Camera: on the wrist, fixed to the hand. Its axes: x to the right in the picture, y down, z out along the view.
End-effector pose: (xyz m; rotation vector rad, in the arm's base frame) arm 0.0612 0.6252 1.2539 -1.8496 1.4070 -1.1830
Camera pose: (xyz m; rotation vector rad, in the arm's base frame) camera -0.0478 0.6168 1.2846 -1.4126 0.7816 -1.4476
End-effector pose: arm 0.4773 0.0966 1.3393 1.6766 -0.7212 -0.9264
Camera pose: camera 0.5749 0.1343 1.3834 2.2990 -1.0783 -0.7804
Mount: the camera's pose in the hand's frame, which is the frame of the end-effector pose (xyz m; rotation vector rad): 0.0097 0.0301 -0.1091 0.6849 -0.0155 -0.0668
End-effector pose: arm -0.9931 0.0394 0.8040 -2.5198 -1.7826 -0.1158
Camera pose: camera -0.9648 0.0291 0.9135 -1.9717 -1.5518 0.4362
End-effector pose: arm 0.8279 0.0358 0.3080 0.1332 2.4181 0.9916
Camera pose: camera 0.7621 -0.0081 0.3895 0.2916 2.6257 0.0983
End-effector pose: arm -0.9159 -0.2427 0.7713 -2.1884 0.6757 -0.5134
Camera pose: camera -0.9776 -0.3264 0.8170 -1.5680 0.3435 -0.6482
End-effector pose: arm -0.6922 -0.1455 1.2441 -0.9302 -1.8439 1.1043
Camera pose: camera -0.5943 -0.0887 1.2538 -0.4519 -1.3357 1.5549
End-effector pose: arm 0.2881 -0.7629 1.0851 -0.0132 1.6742 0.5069
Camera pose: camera 0.1751 -0.7695 1.0941 0.4314 1.7507 -0.1339
